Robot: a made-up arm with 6 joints. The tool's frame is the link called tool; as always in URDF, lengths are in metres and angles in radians.
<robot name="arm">
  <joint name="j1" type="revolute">
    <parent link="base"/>
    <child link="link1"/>
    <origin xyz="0 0 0.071" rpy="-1.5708 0 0"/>
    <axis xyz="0 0 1"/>
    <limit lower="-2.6" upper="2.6"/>
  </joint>
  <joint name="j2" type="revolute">
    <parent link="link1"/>
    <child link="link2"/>
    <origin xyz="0.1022 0.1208 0.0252" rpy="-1.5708 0 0"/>
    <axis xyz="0 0 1"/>
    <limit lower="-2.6" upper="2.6"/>
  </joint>
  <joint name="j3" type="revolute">
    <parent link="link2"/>
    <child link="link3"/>
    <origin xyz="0.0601 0.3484 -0.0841" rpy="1.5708 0 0"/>
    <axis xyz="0 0 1"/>
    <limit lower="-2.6" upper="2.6"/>
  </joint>
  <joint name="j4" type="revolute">
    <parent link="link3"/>
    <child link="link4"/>
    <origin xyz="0.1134 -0.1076 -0.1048" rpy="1.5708 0 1.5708"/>
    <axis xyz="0 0 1"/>
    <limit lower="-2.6" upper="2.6"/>
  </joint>
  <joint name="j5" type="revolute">
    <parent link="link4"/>
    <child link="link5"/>
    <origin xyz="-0.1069 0.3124 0.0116" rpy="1.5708 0 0"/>
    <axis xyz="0 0 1"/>
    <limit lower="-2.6" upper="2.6"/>
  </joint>
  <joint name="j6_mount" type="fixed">
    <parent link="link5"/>
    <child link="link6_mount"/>
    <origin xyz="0.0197 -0.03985 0.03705" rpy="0 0 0"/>
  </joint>
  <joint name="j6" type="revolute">
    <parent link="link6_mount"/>
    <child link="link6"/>
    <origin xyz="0.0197 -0.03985 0.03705" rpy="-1.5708 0 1.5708"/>
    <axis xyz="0 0 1"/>
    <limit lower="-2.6" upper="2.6"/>
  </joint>
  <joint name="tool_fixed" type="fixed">
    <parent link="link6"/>
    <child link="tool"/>
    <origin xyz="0.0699 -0.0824 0.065" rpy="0 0 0"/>
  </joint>
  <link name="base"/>
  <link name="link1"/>
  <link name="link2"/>
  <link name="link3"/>
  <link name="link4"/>
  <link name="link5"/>
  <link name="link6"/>
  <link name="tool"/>
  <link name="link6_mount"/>
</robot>
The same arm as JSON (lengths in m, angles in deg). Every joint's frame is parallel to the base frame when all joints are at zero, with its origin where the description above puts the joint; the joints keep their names.
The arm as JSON. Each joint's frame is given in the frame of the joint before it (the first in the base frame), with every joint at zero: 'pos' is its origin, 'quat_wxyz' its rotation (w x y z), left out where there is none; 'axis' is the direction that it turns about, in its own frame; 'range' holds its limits. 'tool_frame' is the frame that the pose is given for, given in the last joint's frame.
{
  "length_unit": "m",
  "angle_unit": "deg",
  "joints": [
    {
      "joint": "j1",
      "pos": [
        0.0,
        0.0,
        0.071
      ],
      "axis": [
        0.0,
        1.0,
        0.0
      ],
      "range": [
        -148.97,
        148.97
      ]
    },
    {
      "joint": "j2",
      "pos": [
        0.1022,
        0.0252,
        -0.1208
      ],
      "axis": [
        0.0,
        0.0,
        -1.0
      ],
      "range": [
        -148.97,
        148.97
      ]
    },
    {
      "joint": "j3",
      "pos": [
        0.0601,
        -0.3484,
        0.0841
      ],
      "axis": [
        0.0,
        1.0,
        0.0
      ],
      "range": [
        -148.97,
        148.97
      ]
    },
    {
      "joint": "j4",
      "pos": [
        0.1134,
        -0.1048,
        0.1076
      ],
      "axis": [
        1.0,
        0.0,
        0.0
      ],
      "range": [
        -148.97,
        148.97
      ]
    },
    {
      "joint": "j5",
      "pos": [
        0.0116,
        0.3124,
        0.1069
      ],
      "axis": [
        0.0,
        -1.0,
        0.0
      ],
      "range": [
        -148.97,
        148.97
      ]
    },
    {
      "joint": "j6",
      "pos": [
        -0.0797,
        -0.0741,
        -0.0394
      ],
      "axis": [
        0.0,
        0.0,
        1.0
      ],
      "range": [
        -148.97,
        148.97
      ]
    }
  ],
  "tool_frame": {
    "pos": [
      0.0699,
      -0.0824,
      0.065
    ],
    "quat_wxyz": [
      1.0,
      -0.000004,
      0.0,
      -0.000004
    ]
  }
}

